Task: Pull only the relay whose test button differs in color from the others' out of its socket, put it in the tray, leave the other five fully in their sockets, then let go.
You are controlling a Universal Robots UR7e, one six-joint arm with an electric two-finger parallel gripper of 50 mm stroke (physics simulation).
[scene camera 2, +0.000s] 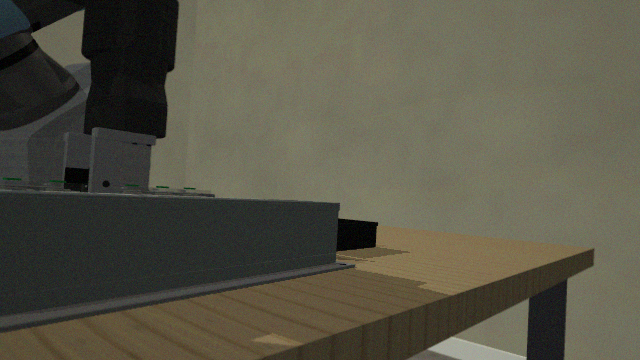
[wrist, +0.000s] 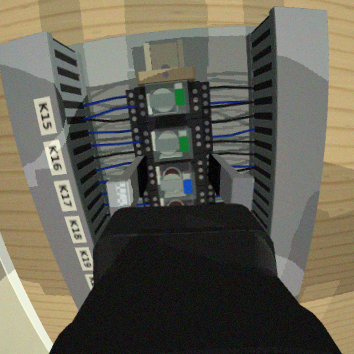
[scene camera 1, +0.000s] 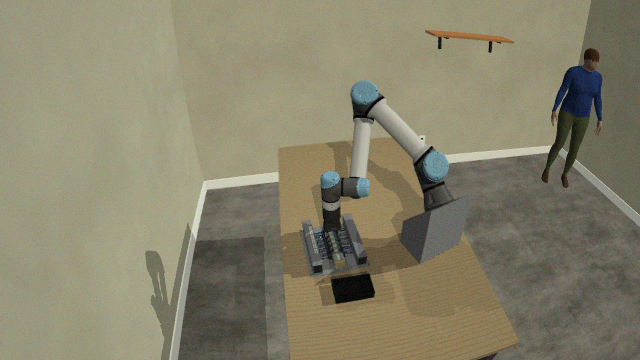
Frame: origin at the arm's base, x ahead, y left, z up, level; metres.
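Where they show: gripper, fingertip midpoint: (wrist: 177, 167) (scene camera 1: 332, 235); arm's base at its link origin: (scene camera 2: 38, 104) (scene camera 1: 439, 206).
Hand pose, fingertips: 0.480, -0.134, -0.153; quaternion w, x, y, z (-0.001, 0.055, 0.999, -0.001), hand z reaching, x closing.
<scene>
Each offset is from my fingertips to the top centre of the thing, as dx, dy, dz.
The relay with the blue test button {+0.003, +0.009, +0.023} (wrist: 174, 184) sits in its socket, third from the wooden-coloured end block, in the wrist view. My gripper (scene camera 1: 332, 230) (scene camera 2: 90, 188) (wrist: 177, 167) is open and empty, pointing down, with one finger on each side of that relay. Its fingertips are low, and their lower ends are hidden behind the duct in scene camera 2. Two relays with green buttons {+0.000, -0.053, +0.023} (wrist: 163, 100) {+0.002, -0.022, +0.023} (wrist: 169, 144) sit in their sockets nearer the end block; another is partly hidden under the gripper body. The black tray {-0.010, +0.320, -0.011} (scene camera 1: 372, 287) (scene camera 2: 357, 234) stands beside the relay panel.
Grey slotted wire ducts (wrist: 302, 100) (scene camera 2: 200, 240) run along both sides of the relay row, with blue and black wires between. Labels K15 to K19 are on the left duct. A grey angled panel (scene camera 1: 442, 230) stands by the arm's base. A person (scene camera 1: 582, 92) stands beyond the table.
</scene>
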